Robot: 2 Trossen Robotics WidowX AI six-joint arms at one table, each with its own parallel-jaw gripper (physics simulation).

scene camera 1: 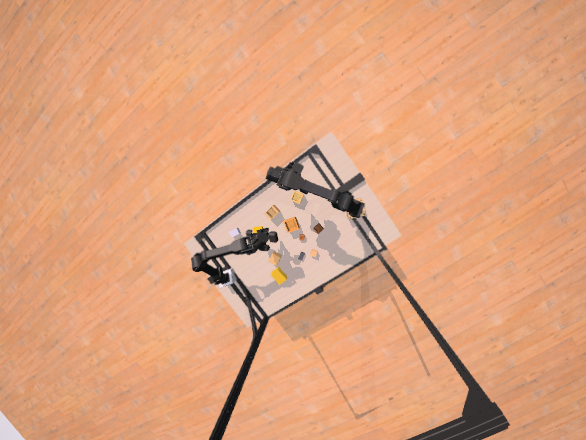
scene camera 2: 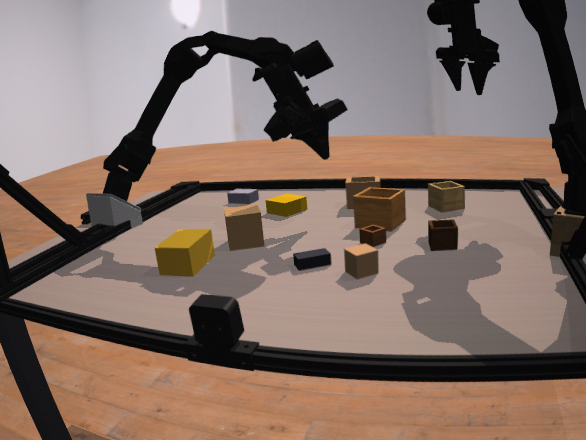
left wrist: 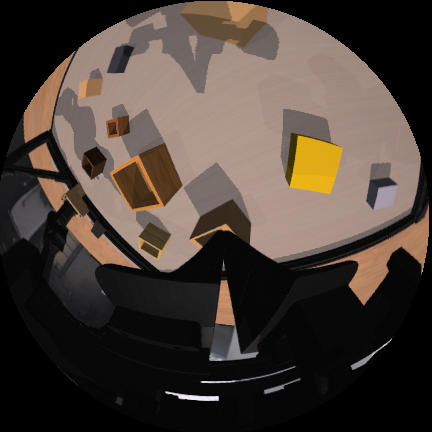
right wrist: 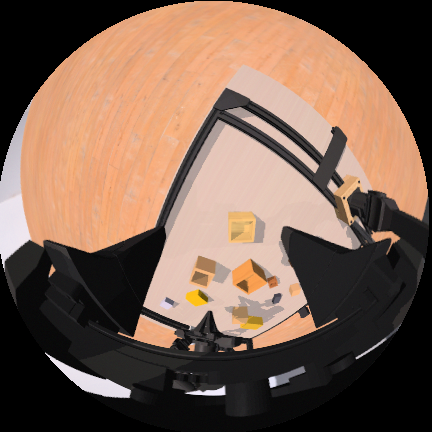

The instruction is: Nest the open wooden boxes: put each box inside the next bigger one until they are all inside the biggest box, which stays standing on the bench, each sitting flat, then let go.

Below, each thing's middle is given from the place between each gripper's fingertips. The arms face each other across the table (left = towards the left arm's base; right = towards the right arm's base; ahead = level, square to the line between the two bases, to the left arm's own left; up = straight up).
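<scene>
Pale box point(scene camera 2: 447, 196): 7 cm ahead of my left hand, 23 cm to the right, 9 cm below. Also from my left hand: grey block point(left wrist: 381, 191), 8 cm ahead, 24 cm to the left, 10 cm below; dark brown box point(scene camera 2: 442, 234), 16 cm behind, 25 cm to the right, 9 cm below. Left hand 6 cm past the orange-brown box point(scene camera 2: 384, 207), 12 cm to the left of it, 8 cm above it.
From my right hand: grey block, 520 mm to the left, 220 mm below, 80 mm behind; orange-brown box, 220 mm behind, 210 mm below, 170 mm to the left; dark brown box, 320 mm behind, 220 mm below, 40 mm to the left. My right gripper 210 mm above the pale box, 90 mm past it, 60 mm to the right of it.
</scene>
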